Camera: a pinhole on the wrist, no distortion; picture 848 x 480 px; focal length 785.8 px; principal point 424.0 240.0 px. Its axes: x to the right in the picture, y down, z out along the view. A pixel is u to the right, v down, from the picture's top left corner.
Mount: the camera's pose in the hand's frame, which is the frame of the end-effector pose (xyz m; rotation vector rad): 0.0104 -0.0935 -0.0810 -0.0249 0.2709 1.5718
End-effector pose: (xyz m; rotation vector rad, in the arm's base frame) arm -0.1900 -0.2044 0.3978 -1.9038 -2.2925 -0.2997
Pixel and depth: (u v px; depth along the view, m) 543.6 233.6 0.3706
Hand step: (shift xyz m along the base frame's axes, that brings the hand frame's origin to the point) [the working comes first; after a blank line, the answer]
In the camera's frame: 0.0564 -0.0030 0.3706

0.0218 0.1370 -0.2411
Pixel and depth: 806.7 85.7 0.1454
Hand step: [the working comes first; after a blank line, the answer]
In the camera's frame: 0.0708 -0.0286 0.1454

-0.0073 0.0675 -0.0269
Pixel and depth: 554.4 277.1 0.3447
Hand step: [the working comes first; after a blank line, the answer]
In the camera's frame: 0.0572 0.0163 0.3447

0.0218 0.1089 -0.2252
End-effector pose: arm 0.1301 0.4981 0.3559 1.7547 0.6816 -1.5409
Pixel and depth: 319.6 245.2 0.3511
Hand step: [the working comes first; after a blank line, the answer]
In the camera's frame: -0.0466 0.0023 0.3511

-0.2136 -0.1679 -0.0883
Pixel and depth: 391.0 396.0 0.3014
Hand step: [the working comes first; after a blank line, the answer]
In the camera's frame: -0.0127 0.0598 0.3014

-0.1767 -0.1437 -0.0177
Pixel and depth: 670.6 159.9 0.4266
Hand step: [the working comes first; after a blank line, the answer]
In the camera's frame: 0.1339 -0.0435 0.4266

-0.0788 -0.3151 -0.1118
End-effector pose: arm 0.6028 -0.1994 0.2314 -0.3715 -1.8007 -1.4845
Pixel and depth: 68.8 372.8 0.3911
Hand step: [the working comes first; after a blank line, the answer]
In the camera's frame: -0.1768 0.0661 0.3911

-0.2566 0.2607 -0.1430
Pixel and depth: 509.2 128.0 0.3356
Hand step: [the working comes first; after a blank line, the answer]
In the camera's frame: 0.0364 -0.0478 0.3356

-0.1539 0.1900 0.0714
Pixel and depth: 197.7 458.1 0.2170
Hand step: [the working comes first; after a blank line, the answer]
In the camera's frame: -0.0625 0.0602 0.2170

-0.1193 0.1111 -0.0963
